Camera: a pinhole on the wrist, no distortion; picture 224 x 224 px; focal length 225.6 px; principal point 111.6 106.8 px. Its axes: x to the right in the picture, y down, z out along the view. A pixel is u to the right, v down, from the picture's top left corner.
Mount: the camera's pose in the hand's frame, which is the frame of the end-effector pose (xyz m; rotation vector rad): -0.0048 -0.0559 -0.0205 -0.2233 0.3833 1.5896
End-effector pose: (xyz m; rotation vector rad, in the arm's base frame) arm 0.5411 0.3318 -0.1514 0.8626 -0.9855 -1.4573
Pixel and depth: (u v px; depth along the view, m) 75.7 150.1 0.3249
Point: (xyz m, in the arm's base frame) 0.2719 0.3983 -0.0189
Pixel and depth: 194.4 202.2 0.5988
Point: 0.2687 0.5863 0.3681
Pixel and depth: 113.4 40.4 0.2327
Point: 0.3744 0.2671 -0.0466
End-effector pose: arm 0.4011 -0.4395 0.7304 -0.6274 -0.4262 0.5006
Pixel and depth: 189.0 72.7 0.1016
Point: 0.3803 -0.3931 0.7676
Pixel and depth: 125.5 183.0 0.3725
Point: 0.1222 -0.2761 0.8822
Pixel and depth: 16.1 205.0 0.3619
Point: 0.1261 -0.3795 1.0287
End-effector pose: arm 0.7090 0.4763 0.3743 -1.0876 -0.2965 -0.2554
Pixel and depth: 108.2 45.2 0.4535
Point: 0.8536 0.8625 0.5071
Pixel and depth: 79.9 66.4 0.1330
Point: 0.7192 0.5598 0.4506
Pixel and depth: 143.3 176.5 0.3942
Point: 0.6338 0.8443 0.3690
